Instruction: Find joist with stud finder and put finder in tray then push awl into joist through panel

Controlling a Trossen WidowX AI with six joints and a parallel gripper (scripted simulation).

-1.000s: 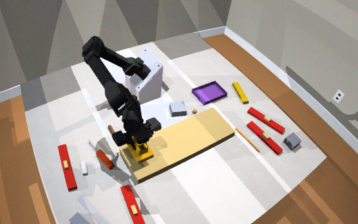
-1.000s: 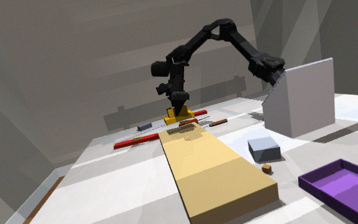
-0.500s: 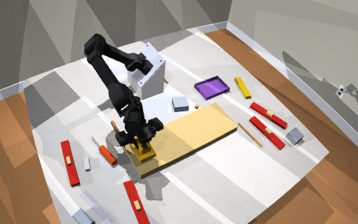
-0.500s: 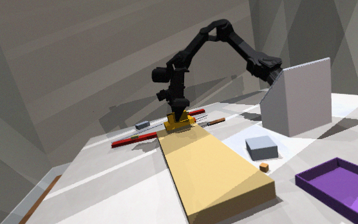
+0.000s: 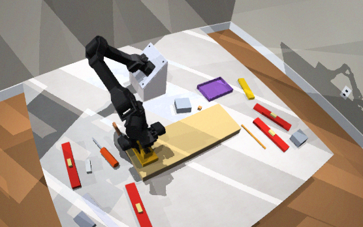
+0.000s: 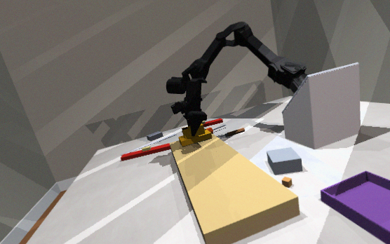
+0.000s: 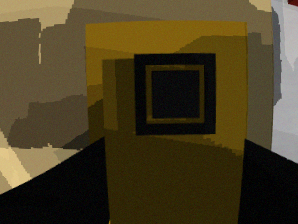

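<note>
Now: gripper tip 11 cm past the small brown cube, 38 cm to the right of it and 6 cm above it. Round my gripper tip: yellow stud finder: 1 cm ahead, 2 cm above; then awl: 17 cm behind, 4 cm to the right, 6 cm below; then orange-handled screwdriver: 14 cm behind, 15 cm to the right, 5 cm below.
</note>
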